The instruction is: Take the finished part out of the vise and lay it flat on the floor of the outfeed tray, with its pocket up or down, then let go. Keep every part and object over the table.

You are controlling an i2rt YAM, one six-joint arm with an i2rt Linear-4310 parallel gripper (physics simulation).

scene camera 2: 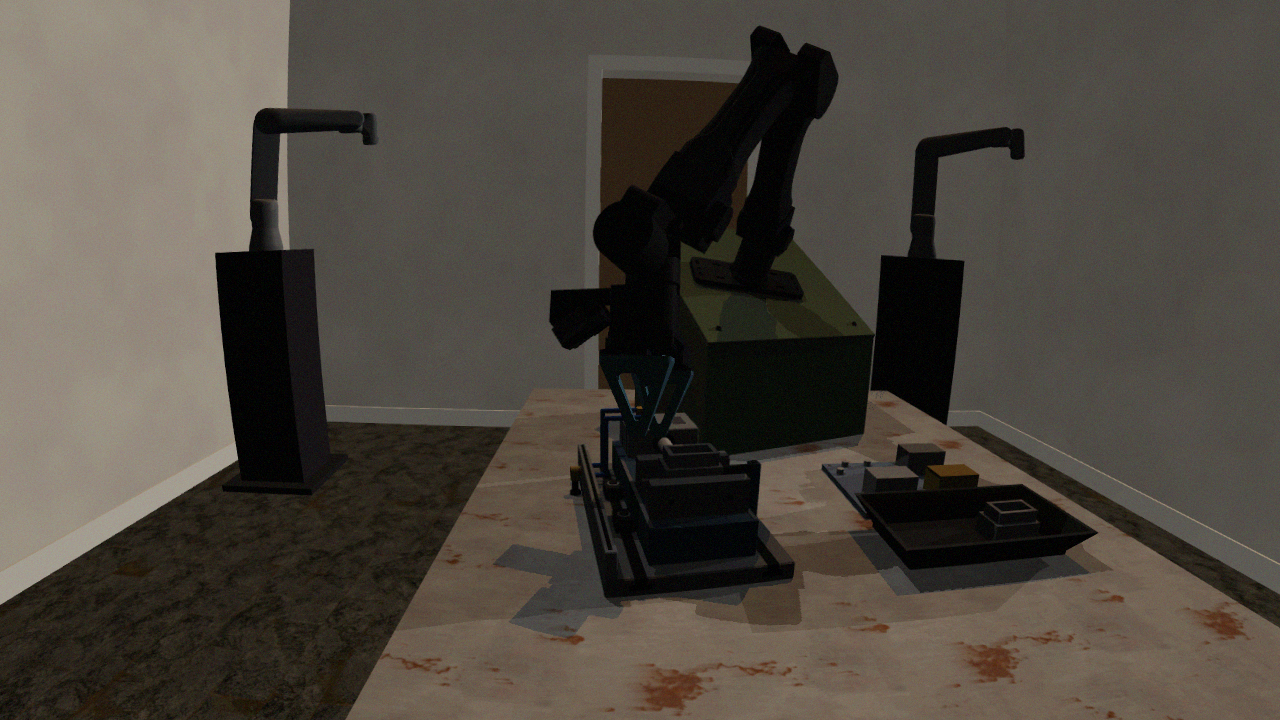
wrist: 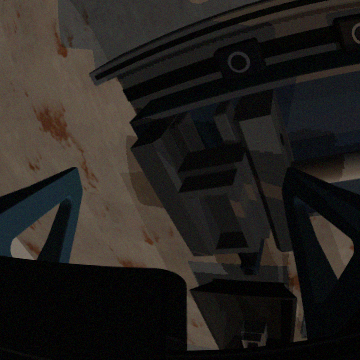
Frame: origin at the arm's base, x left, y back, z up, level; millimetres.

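Where they show: gripper, between the fingertips: (scene camera 2: 648, 437) (wrist: 181, 178); arm's base, origin of its link: (scene camera 2: 746, 280).
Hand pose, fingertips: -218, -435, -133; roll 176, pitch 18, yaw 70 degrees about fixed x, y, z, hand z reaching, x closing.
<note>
Each offset is from my fingertips to the top centre of the thing, as dx, dy, dz. "spot": to the spot under its first point.
The finished part {+44, +3, -15} (scene camera 2: 693, 456) (wrist: 210, 181), a grey stepped block with a pocket facing up, sits between the jaws of the dark vise {+34, +67, -31} (scene camera 2: 698, 497) (wrist: 262, 130). Its lower portion is hidden by the jaws. My gripper (scene camera 2: 650, 433) (wrist: 181, 178) is open and empty, fingers pointing down. In the scene view it hangs above and behind the part; in the wrist view the part shows between the two blue fingers, nearer the right one. The black outfeed tray (scene camera 2: 975, 553) (wrist: 207, 310) stands right of the vise in the scene view. Another pocketed part {+418, -51, -83} (scene camera 2: 1009, 519) (wrist: 254, 336) stands in its right half.
Behind the tray, a plate {+377, +120, -122} (scene camera 2: 844, 479) carries a light grey block {+329, +81, -86} (scene camera 2: 890, 480), near a darker block {+426, +163, -86} (scene camera 2: 920, 457) and a yellow block {+420, +73, -86} (scene camera 2: 951, 476). A blue bracket {spot: -38, +137, -48} (scene camera 2: 605, 438) rises behind the vise. The green arm pedestal (scene camera 2: 783, 394) stands at the back.
</note>
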